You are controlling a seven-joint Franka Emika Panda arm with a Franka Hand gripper.
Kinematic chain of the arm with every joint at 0, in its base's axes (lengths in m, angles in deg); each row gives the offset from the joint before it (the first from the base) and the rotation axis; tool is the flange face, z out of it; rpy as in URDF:
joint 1: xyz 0 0 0.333 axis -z
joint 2: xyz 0 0 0 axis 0.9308 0.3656 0
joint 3: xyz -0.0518 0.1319 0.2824 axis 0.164 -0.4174 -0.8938
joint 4: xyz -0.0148 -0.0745 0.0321 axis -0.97 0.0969 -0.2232
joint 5: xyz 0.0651 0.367 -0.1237 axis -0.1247 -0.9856 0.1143
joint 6: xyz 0 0 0 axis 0.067 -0.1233 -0.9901
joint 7: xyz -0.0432 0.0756 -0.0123 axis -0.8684 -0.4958 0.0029
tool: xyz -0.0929 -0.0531 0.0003 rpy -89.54 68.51 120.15
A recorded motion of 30 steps. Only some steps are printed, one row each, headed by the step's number.
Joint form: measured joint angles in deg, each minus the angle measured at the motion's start. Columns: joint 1, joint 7, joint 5, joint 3, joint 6, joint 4, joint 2.
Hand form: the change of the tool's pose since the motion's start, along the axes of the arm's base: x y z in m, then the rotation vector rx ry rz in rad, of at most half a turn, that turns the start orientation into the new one. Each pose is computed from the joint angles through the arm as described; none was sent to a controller.
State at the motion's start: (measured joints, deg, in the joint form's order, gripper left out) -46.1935 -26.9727 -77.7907 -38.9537 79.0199 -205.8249 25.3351
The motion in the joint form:
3: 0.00 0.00 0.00 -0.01 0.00 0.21 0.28
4: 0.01 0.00 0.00 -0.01 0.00 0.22 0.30
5: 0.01 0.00 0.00 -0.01 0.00 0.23 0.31
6: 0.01 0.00 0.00 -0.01 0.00 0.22 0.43
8: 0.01 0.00 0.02 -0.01 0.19 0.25 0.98
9: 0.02 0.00 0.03 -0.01 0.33 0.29 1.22
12: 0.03 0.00 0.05 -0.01 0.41 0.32 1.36
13: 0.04 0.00 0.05 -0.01 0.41 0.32 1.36
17: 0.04 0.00 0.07 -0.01 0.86 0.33 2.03
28: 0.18 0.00 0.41 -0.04 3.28 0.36 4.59
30: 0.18 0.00 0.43 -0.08 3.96 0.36 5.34
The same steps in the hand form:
3: 0.0012 -0.0002 -0.0009 0.0010 0.0010 0.0002
4: 0.0012 -0.0003 -0.0010 0.0011 0.0011 0.0000
5: 0.0013 -0.0003 -0.0010 0.0011 0.0011 0.0000
6: 0.0013 -0.0003 -0.0021 0.0020 0.0032 0.0000
8: 0.0019 -0.0005 -0.0064 0.0046 0.0084 0.0004
9: 0.0024 -0.0007 -0.0080 0.0055 0.0092 0.0005
12: 0.0027 -0.0008 -0.0089 0.0058 0.0096 0.0006
13: 0.0027 -0.0009 -0.0089 0.0058 0.0096 0.0004
17: 0.0037 -0.0011 -0.0140 0.0085 0.0126 0.0011
28: 0.0079 -0.0028 -0.0328 0.0137 0.0129 0.0053
30: 0.0091 -0.0025 -0.0384 0.0164 0.0133 0.0068

